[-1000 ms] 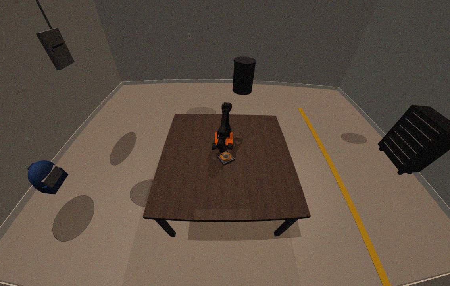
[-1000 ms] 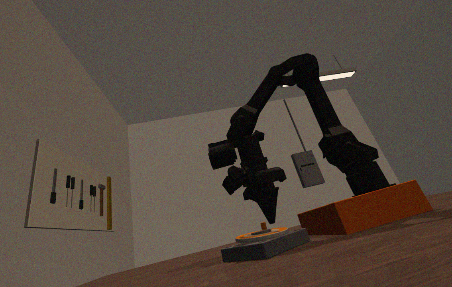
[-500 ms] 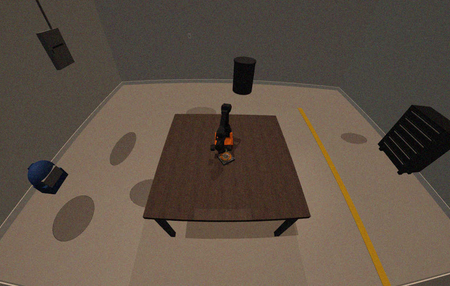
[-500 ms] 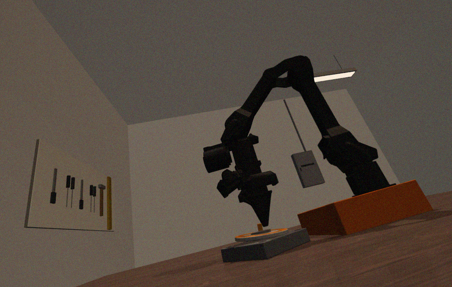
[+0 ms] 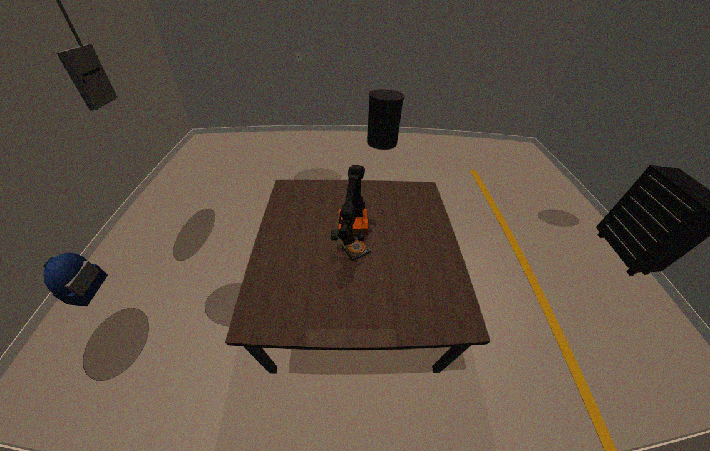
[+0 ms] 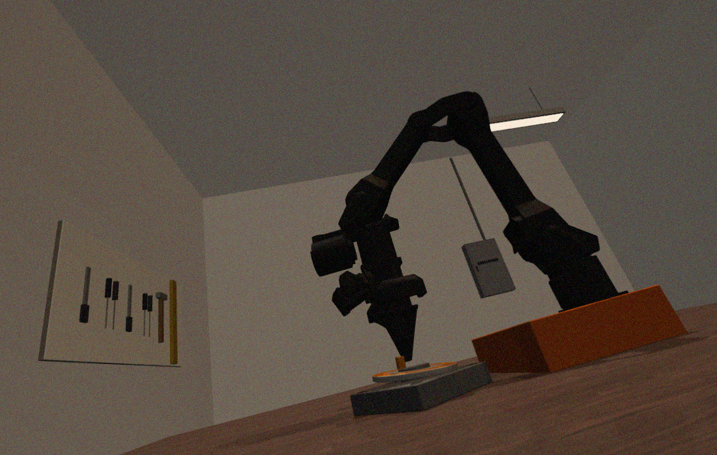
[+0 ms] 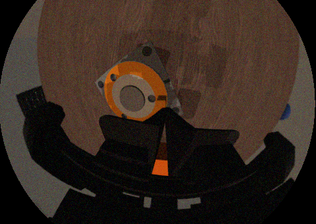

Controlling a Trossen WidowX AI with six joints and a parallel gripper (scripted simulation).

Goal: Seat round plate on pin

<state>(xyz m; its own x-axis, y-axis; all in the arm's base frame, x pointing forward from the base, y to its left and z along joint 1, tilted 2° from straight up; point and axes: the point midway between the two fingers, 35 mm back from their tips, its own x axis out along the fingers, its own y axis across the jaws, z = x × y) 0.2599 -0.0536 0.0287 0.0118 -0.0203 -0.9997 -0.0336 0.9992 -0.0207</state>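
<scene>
Now: the round plate 1 cm ahead of my gripper tip, 3 cm to the left of it and 1 cm below it. The rest, counted from my gripper tip: grey square base: 5 cm to the left, 2 cm below.
</scene>
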